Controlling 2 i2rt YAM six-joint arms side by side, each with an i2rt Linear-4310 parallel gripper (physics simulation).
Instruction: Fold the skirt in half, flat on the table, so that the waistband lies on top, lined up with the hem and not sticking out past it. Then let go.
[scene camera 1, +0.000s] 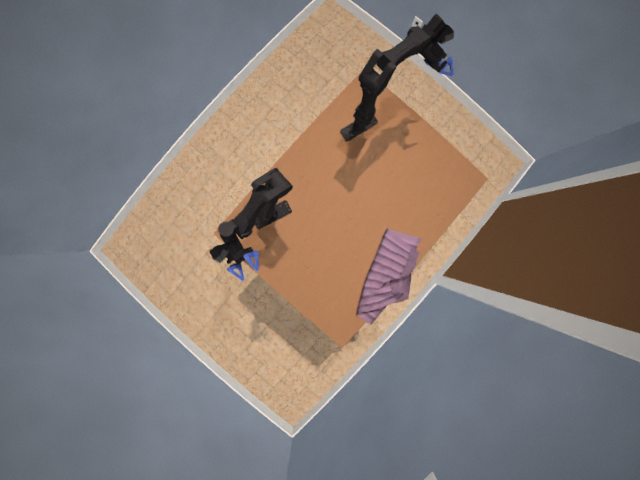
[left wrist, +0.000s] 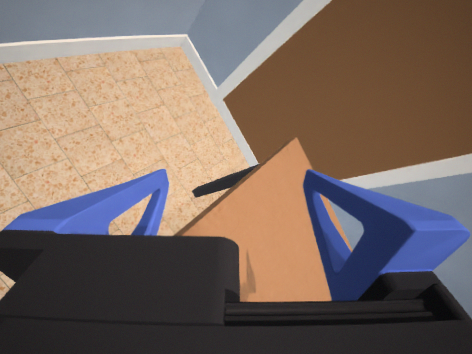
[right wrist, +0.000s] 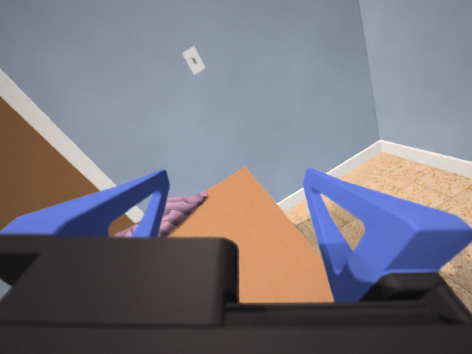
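Observation:
The pink pleated skirt lies as a narrow, folded strip along the lower-right edge of the brown table in the scene view. Its outer side is uneven and bunched, and part reaches past the table edge. The waistband cannot be told clearly from the hem, so their alignment is unclear. My left gripper is open and empty, at the top right of the scene view, far from the skirt. My right gripper is open and empty, at the left, also away from it.
Tiled floor surrounds the table. Blue-grey walls stand around it, with a brown panel beyond the skirt's side. The two arms are apart and do not reach over the skirt.

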